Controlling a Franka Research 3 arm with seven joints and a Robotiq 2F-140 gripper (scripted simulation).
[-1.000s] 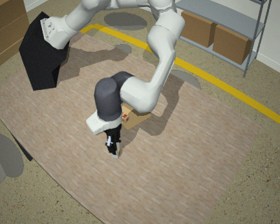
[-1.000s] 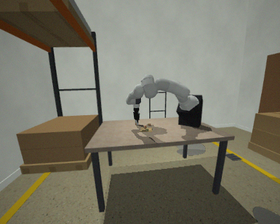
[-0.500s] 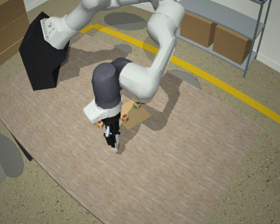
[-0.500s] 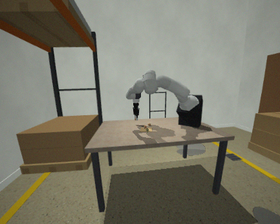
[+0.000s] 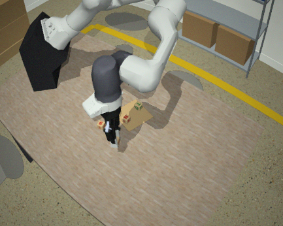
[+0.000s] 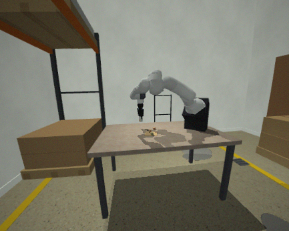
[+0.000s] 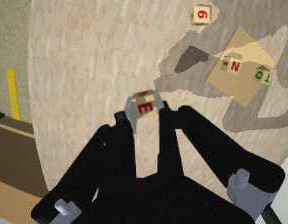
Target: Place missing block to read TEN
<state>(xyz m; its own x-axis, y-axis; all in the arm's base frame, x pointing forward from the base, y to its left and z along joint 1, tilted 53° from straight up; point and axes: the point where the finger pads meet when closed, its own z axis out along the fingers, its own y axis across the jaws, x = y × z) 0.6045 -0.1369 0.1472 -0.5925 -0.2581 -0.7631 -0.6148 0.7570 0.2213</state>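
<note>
The tan mat is 17 cm to the left of my hand, 16 cm behind it and 13 cm below it.
</note>
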